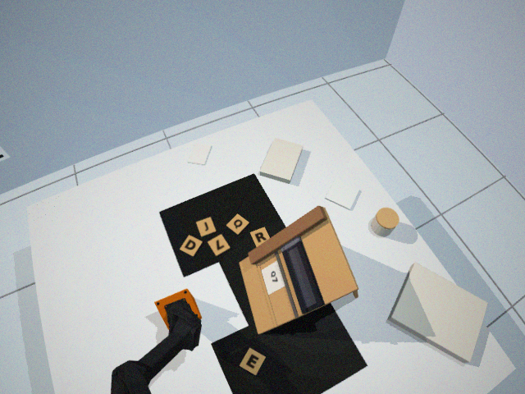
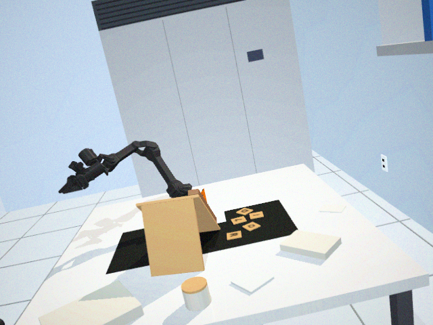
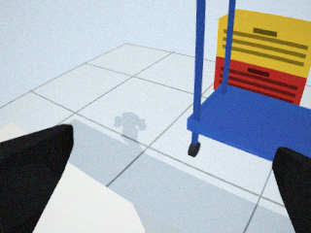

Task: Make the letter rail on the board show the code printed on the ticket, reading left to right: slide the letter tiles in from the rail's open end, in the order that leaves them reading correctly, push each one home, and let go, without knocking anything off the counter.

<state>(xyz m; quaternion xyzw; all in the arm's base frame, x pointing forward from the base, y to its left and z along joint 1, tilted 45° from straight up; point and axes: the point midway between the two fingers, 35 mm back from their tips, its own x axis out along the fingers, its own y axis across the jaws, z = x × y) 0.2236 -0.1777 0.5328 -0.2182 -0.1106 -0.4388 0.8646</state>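
My gripper tip is now 51 cm to the right of the white ticket, 21 cm above it and 4 cm short of it. The rest, counted from my gripper tip: pale box: 49 cm ahead, 29 cm below, 20 cm to the left; then lidded jar: 54 cm to the left, 49 cm ahead, 27 cm below; then black mat: 54 cm to the left, 30 cm below, 5 cm behind.
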